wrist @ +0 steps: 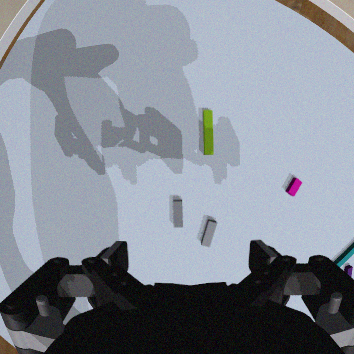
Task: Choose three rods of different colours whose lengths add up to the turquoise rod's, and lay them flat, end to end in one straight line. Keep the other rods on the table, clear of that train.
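Frame: origin at the arm's base, x left, y up, z ahead, level; centimetres.
Seen in the pictures: gripper, fingertip midpoint: [188,255].
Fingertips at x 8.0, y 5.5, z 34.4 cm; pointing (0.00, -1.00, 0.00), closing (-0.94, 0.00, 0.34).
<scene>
Offsets run from my fingertips to a thing's top centre. "*": to the spot under its first point. Level surfaces: height alone.
My gripper [188,255] is open, with nothing between its fingers, high above the table. A lime green rod @(dy -10.2, dx +1.1, dz +10.2 cm) [208,132] lies flat right of the view's centre, pointing up and down the view; its upper part looks lighter than its lower part. Two short grey rods lie below it: one @(dy -10.2, dx +1.4, dz +0.5 cm) [178,213] nearly parallel to it and further left, the other @(dy -10.2, dx -2.8, dz -0.5 cm) [209,232] slanted. A short magenta rod @(dy -10.2, dx -10.9, dz +7.8 cm) [294,186] lies slanted at the right. Part of the turquoise rod @(* dy -10.3, dx -23.9, dz +1.7 cm) [345,254] shows at the lower right edge, with a purple rod @(dy -10.2, dx -27.5, dz -2.6 cm) [348,270] close below it. The green, grey and magenta rods lie apart.
The pale round table top @(dy -11.2 cm) [280,100] has a brown wooden surface [344,36] beyond its edge at the upper right. Large shadows of the arm and gripper cover the left and upper middle, reaching near the green rod. The gripper body hides the bottom middle.
</scene>
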